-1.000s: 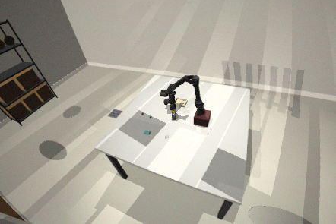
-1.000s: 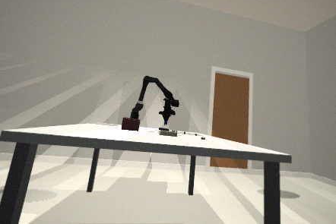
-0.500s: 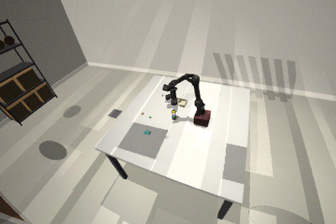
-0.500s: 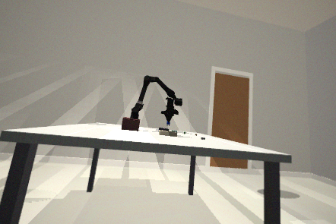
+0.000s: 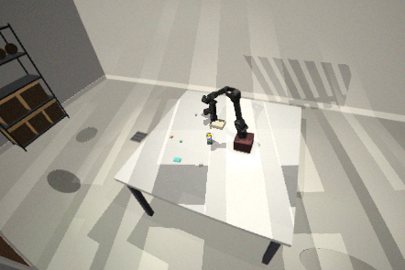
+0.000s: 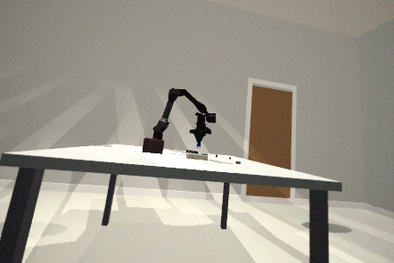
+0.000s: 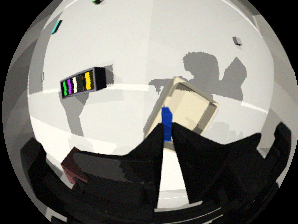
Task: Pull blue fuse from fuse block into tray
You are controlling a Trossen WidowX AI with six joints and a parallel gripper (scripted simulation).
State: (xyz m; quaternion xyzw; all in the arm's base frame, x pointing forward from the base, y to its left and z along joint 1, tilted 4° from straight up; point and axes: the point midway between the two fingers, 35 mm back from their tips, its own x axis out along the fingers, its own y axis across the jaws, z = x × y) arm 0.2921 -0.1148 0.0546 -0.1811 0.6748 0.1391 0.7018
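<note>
My gripper tip is 9 cm above the tan tray, 5 cm to the left of it and 1 cm past it. Also, from my gripper tip: blue fuse 1 cm below.
</note>
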